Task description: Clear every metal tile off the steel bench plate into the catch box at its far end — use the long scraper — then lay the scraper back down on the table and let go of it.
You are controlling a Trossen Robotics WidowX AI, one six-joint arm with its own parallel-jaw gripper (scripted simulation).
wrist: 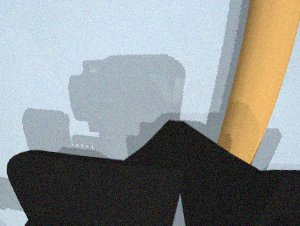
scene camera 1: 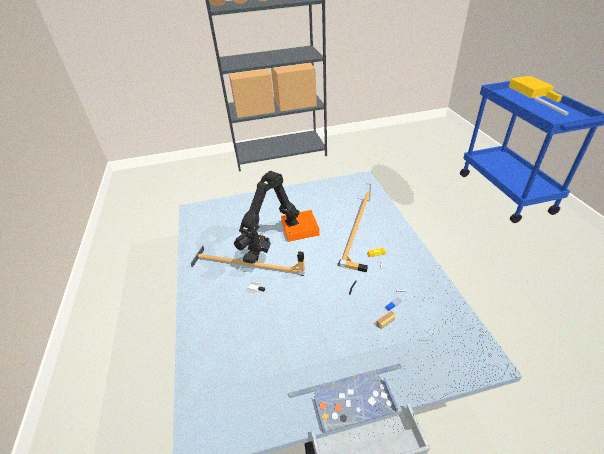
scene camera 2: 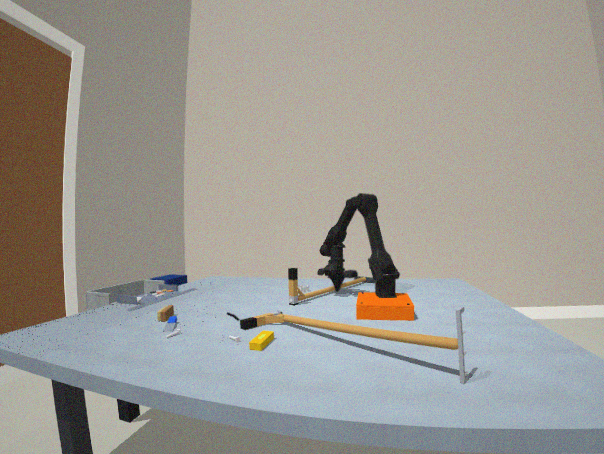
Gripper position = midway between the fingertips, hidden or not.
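Note:
There's a long scraper here (scene camera 2: 292,272), and as for my gripper (wrist: 174,127), it's shut and holding nothing.

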